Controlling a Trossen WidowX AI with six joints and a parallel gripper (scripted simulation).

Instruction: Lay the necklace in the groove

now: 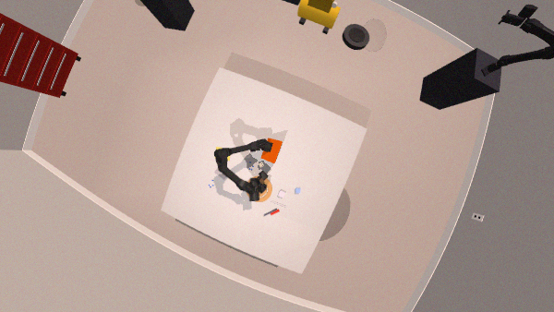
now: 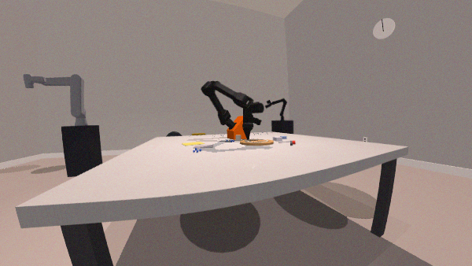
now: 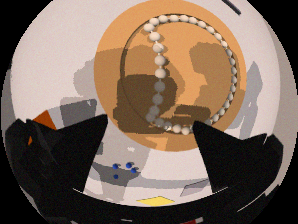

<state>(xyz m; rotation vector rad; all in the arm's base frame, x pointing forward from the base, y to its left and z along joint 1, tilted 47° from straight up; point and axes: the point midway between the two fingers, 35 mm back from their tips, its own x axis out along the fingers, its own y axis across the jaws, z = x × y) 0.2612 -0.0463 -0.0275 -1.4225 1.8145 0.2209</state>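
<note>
My gripper tip is now 6 cm short of the round tan bead board, 3 cm to the right of it and 1 cm above it. From my gripper tip the other things lie so: tool: 20 cm ahead, 18 cm to the left, 2 cm below; then white square: 4 cm ahead, 20 cm to the left, 1 cm below; then pale blue cube: 2 cm behind, 31 cm to the left, 1 cm below.
</note>
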